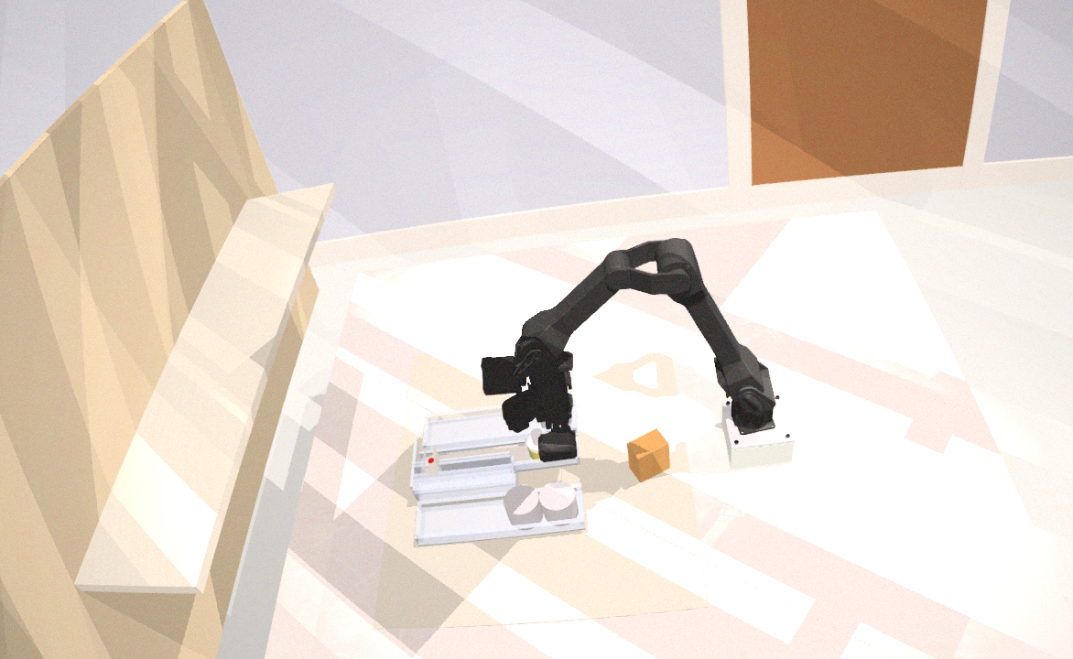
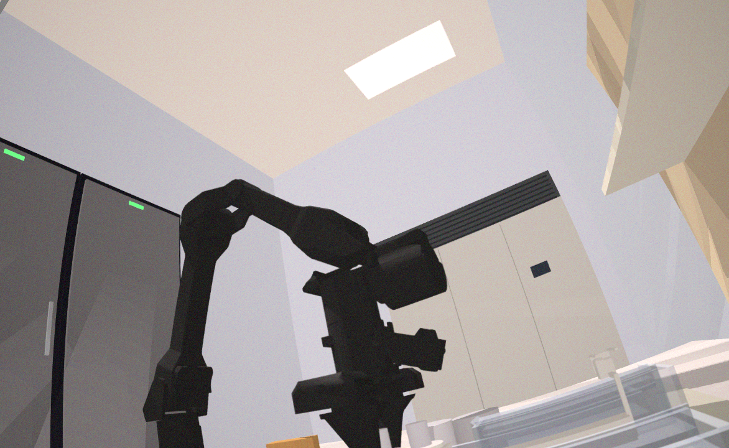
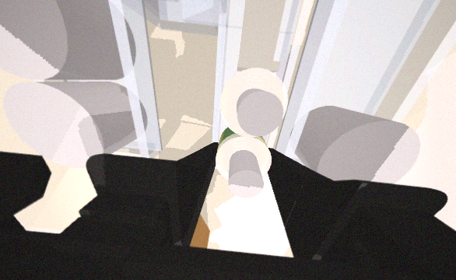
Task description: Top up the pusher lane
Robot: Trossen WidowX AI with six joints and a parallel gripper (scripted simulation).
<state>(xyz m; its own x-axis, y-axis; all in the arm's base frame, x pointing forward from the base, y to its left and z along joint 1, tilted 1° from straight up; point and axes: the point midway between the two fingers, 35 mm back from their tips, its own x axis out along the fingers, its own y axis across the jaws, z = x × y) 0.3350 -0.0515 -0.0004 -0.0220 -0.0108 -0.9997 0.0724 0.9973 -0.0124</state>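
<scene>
Now: gripper tip 14 cm past the orange box, 7 cm to the right of it and 1 cm below it. The rest, counted from my gripper tip: wooden shelf 51 cm ahead, 4 cm to the right, 34 cm above; red dot 23 cm ahead, 2 cm to the left, 4 cm above.
</scene>
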